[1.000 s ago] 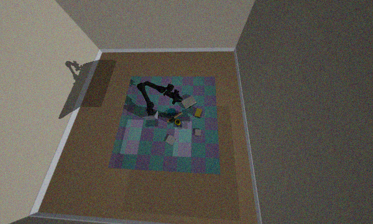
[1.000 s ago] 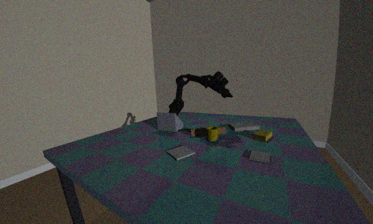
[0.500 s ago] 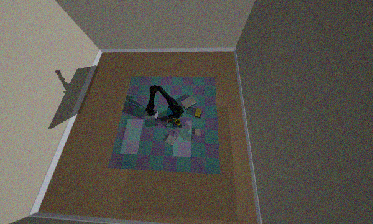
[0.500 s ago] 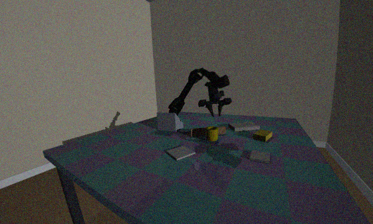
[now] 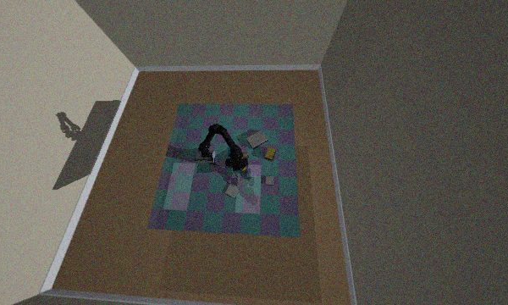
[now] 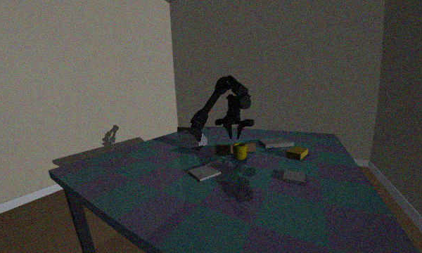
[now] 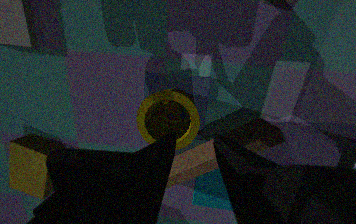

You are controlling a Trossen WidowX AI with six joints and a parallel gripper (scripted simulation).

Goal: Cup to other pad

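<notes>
The blue-grey pad is 3 cm ahead of my gripper tip, 1 cm to the right of it and 11 cm below it. From my gripper tip the other things lie so: teal pad (5 cm behind, 16 cm to the left, 11 cm below); then yellow block (31 cm ahead, 10 cm to the left, 8 cm below); then long brown block (1 cm behind, 8 cm to the left, 8 cm below).
</notes>
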